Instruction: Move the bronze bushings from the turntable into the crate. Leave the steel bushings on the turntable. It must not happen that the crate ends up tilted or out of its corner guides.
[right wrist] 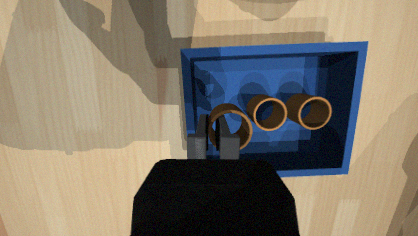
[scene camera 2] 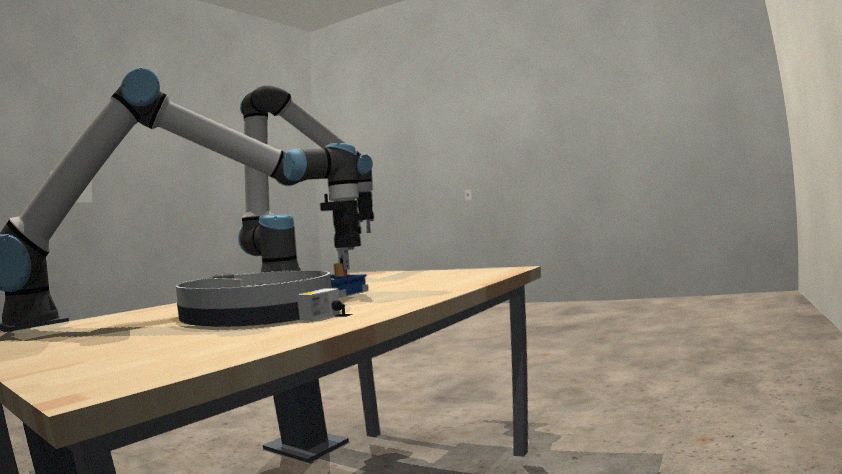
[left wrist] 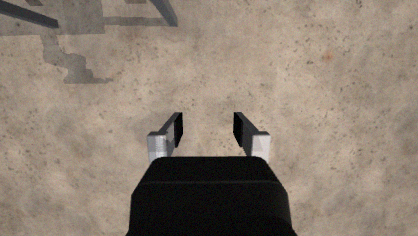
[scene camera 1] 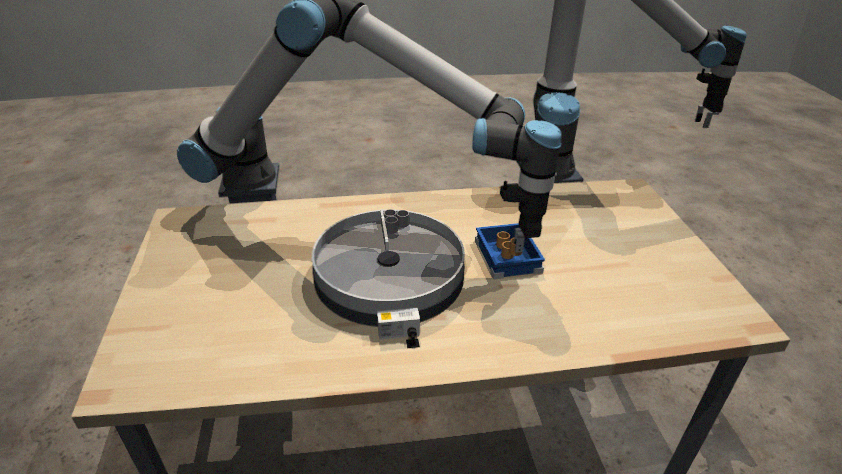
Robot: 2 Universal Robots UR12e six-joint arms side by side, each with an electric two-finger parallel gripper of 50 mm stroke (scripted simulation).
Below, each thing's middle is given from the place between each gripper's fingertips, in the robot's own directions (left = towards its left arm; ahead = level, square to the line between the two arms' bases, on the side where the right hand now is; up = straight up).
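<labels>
The blue crate (scene camera 1: 531,258) is 580 mm ahead of my left hand (scene camera 1: 701,124), 890 mm to the right of it and 150 mm below it. My right gripper (scene camera 2: 344,269) is 7 cm above the crate, 7 cm past it and 1 cm to the left of it. Going by its middle, the blue crate is nearer to my right gripper than to my left hand.
</labels>
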